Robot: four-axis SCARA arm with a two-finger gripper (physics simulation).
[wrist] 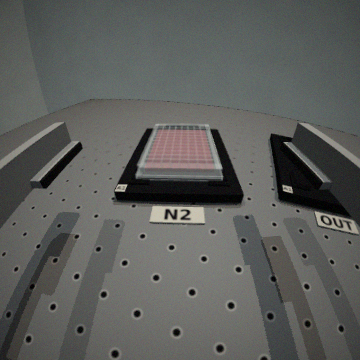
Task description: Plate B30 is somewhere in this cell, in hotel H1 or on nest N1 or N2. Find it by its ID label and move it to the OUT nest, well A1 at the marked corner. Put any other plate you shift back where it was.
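Places are measured from the arm's base along level axes (x ahead, y right, z down), in millimetres.
Where they show: gripper, fingertip midpoint: (180,130).
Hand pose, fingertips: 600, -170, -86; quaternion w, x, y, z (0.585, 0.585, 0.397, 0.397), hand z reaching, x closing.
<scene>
Each offset is from my fingertips to the top centre of the thing, as dx, dy, dz. "pt": to the spot under its first point. Level surfaces: height alone.
A clear-lidded plate with pink wells @(+83, -34, +47) (182,147) lies flat on the black nest N2 @(pt -7, -46, +62) (131,191), in the middle of the wrist view. No ID label can be read on the side of the plate that faces me. The N2 sign @(-7, +0, +72) (177,215) lies in front of the nest, and a small A1 tag @(pt -8, -57, +61) (121,188) marks its front left corner. My gripper (180,130) is open, its two fingers far apart at the left and right of the view, with nothing between them. The black OUT nest @(+129, +148, +58) (281,170) is at the right, partly hidden by the right finger.
The OUT sign @(+32, +149, +72) (336,222) lies in front of its nest, whose front left corner bears a small A1 tag (287,189). The grey table @(dz +73) (165,300) has rows of holes and several dark shadow bands. A blue-grey wall (200,55) stands behind. Hotel H1 and nest N1 do not show.
</scene>
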